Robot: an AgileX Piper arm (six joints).
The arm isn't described. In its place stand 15 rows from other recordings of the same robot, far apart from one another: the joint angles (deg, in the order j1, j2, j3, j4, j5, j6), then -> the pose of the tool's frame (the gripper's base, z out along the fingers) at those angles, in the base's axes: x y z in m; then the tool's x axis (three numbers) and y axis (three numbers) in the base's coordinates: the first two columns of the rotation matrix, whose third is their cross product.
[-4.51 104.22 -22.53 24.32 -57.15 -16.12] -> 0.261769, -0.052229, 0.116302, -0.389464, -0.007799, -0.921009, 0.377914, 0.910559, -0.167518
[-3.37 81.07 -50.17 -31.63 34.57 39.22] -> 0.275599, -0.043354, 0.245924, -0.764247, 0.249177, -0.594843, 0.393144, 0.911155, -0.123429
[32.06 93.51 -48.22 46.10 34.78 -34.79] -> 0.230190, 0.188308, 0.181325, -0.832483, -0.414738, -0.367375, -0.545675, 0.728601, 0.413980
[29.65 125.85 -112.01 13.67 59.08 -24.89] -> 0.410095, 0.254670, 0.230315, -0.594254, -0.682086, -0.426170, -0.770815, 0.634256, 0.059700
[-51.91 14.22 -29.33 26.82 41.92 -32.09] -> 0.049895, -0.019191, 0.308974, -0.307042, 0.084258, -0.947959, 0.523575, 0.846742, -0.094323
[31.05 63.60 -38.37 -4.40 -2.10 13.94] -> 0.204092, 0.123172, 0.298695, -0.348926, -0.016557, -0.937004, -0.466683, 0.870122, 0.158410
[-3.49 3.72 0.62 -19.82 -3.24 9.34] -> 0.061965, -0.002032, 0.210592, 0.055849, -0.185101, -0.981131, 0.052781, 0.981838, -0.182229
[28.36 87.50 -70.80 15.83 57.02 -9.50] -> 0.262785, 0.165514, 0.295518, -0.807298, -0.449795, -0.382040, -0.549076, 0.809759, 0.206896
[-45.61 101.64 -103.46 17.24 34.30 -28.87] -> 0.305804, -0.290659, 0.403684, -0.449837, 0.106822, -0.886699, 0.503233, 0.850528, -0.152834
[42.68 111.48 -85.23 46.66 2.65 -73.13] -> 0.339536, 0.317258, 0.265597, 0.054625, -0.556245, -0.829221, -0.755242, 0.520223, -0.398720
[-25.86 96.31 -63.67 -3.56 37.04 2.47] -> 0.305107, -0.151672, 0.220414, -0.815996, 0.388294, -0.428227, 0.444987, 0.894789, -0.036585
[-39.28 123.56 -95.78 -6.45 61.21 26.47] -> 0.333142, -0.284054, 0.170110, -0.453554, 0.880587, -0.137319, 0.890997, 0.451536, -0.047325
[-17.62 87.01 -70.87 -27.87 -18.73 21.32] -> 0.350727, -0.097060, 0.388828, 0.077210, -0.120010, -0.989766, 0.164683, 0.980628, -0.106056
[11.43 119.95 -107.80 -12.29 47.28 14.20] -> 0.472422, 0.080996, 0.266495, -0.797237, -0.059478, -0.600729, -0.024800, 0.997521, -0.065852
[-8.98 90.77 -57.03 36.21 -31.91 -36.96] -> 0.350388, -0.084139, 0.300430, -0.076068, -0.073451, -0.994394, 0.451544, 0.886624, -0.100032
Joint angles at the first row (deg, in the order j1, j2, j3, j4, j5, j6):
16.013, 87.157, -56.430, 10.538, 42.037, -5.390
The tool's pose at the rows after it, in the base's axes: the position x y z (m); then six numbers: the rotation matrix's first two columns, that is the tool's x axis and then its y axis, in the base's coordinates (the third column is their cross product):
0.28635, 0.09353, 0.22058, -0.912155, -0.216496, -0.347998, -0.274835, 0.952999, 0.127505
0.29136, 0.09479, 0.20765, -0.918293, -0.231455, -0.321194, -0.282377, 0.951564, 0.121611
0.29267, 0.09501, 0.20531, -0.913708, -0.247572, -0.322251, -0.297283, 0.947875, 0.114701
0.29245, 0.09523, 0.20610, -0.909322, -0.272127, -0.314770, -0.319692, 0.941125, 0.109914
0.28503, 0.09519, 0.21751, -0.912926, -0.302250, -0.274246, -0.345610, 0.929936, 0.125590
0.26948, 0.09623, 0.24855, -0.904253, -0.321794, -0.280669, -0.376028, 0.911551, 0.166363
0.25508, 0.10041, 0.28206, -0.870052, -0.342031, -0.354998, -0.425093, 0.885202, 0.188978
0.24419, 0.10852, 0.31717, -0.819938, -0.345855, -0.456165, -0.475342, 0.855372, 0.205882
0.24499, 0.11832, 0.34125, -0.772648, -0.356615, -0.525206, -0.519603, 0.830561, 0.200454
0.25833, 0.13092, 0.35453, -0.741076, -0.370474, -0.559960, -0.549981, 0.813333, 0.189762
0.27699, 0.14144, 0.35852, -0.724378, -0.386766, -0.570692, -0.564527, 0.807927, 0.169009
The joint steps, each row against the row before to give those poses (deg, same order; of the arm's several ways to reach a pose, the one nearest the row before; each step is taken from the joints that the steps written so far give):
0.001, 2.775, -0.001, -0.072, -0.753, 0.001
0.000, 2.514, 0.002, 0.000, -0.785, -0.826
-0.002, 0.475, -0.002, -0.051, -0.420, -0.979
0.001, 0.048, -0.331, 0.066, 0.914, -1.373
0.000, -1.659, -1.090, 0.766, 5.488, -1.470
0.186, -4.978, -1.680, 2.417, 6.808, -1.545
0.953, -5.103, -1.944, 2.206, 3.085, -1.501
1.691, -3.870, -3.359, 2.209, 1.202, -0.559
1.705, -0.246, -4.459, 0.694, 0.296, -0.343
1.427, 3.063, -5.449, -0.056, 0.045, -0.164
0.761, 4.189, -5.045, -1.055, 0.017, -0.001

